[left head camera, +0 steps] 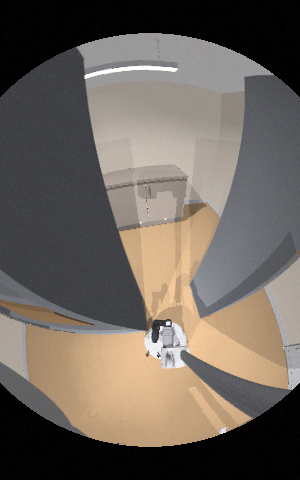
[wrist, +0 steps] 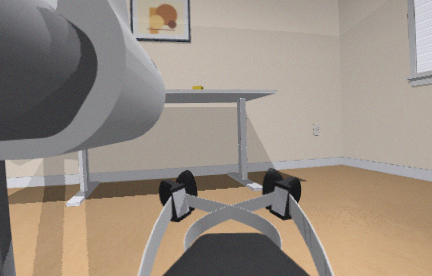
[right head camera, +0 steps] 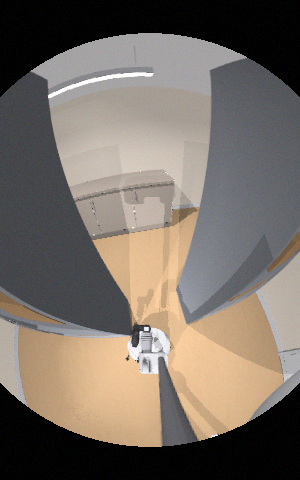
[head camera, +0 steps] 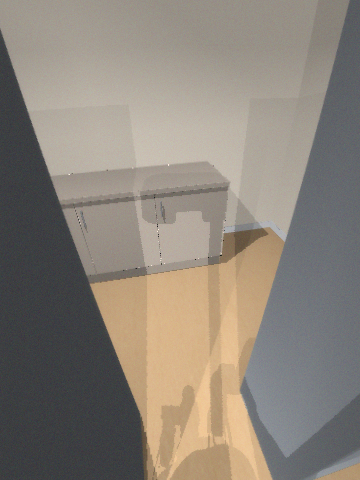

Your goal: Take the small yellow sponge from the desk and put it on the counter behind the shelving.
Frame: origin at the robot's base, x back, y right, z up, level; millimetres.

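Seen in the pictures: gripper, fingertip midpoint: (left head camera: 152, 357) (wrist: 229, 185) (right head camera: 132, 361).
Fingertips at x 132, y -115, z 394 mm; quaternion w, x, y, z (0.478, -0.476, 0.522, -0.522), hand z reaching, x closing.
Note:
A point is followed by its place in that frame.
The small yellow sponge (wrist: 198, 87) @(y -79, x 1853, z 726 mm) lies on top of the desk (wrist: 220, 95) @(y -237, x 1873, z 667 mm), which stands some way off against the wall in the wrist view. My gripper (wrist: 229, 185) @(y -115, x 132, z 394 mm) is open, with its two fingertips well apart and bare floor showing between them; it is far from the sponge and lower than the desk top. The counter (head camera: 145, 177) @(y -296, x -1958, z 882 mm) (left head camera: 150, 173) @(y -124, x -1877, z 882 mm) (right head camera: 135, 180) @(y -144, x -1831, z 882 mm) stands against the wall, beyond the gap between two tall grey shelving units. Its left part is hidden behind the left unit. The sponge does not show in the head views.
The dark left shelving unit (head camera: 55, 300) @(y -235, x -372, z 1205 mm) (left head camera: 60, 200) @(y -209, x -236, z 1453 mm) (right head camera: 40, 210) @(y -228, x -331, z 1404 mm) and the lighter right unit (head camera: 305, 300) @(y 357, x -523, z 999 mm) (left head camera: 250, 200) @(y 357, x -520, z 1282 mm) (right head camera: 235, 200) @(y 371, x -452, z 1332 mm) flank a narrow passage. My base (left head camera: 152, 345) @(y -121, x 47, z 187 mm) (right head camera: 135, 352) @(y -119, x 72, z 186 mm) stands at its near end. A framed picture (wrist: 161, 20) @(y 248, x 2438, z 1439 mm) hangs above the desk.

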